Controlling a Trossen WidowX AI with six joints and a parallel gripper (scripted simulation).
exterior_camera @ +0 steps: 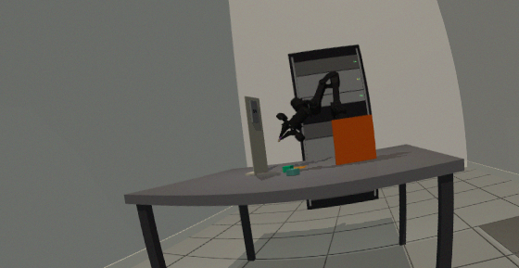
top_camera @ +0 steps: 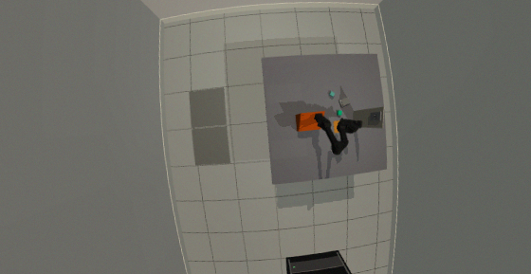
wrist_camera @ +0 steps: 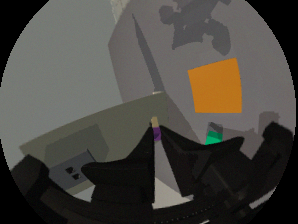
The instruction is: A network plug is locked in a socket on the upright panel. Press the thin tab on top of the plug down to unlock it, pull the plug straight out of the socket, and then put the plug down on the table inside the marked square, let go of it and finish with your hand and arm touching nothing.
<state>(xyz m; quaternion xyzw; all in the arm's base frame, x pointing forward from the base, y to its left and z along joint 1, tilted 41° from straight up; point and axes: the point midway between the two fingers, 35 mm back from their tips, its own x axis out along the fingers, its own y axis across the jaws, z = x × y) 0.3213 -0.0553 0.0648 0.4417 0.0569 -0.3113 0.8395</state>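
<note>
My gripper tip is 5 cm past the orange marked square, 2 cm to the left of it and 17 cm above it. From my gripper tip the other things lie so: green block (5 cm behind, 12 cm to the left, 15 cm below); then network plug (right at my gripper tip); then upright beige panel (12 cm ahead, 5 cm to the left, 2 cm above).
</note>
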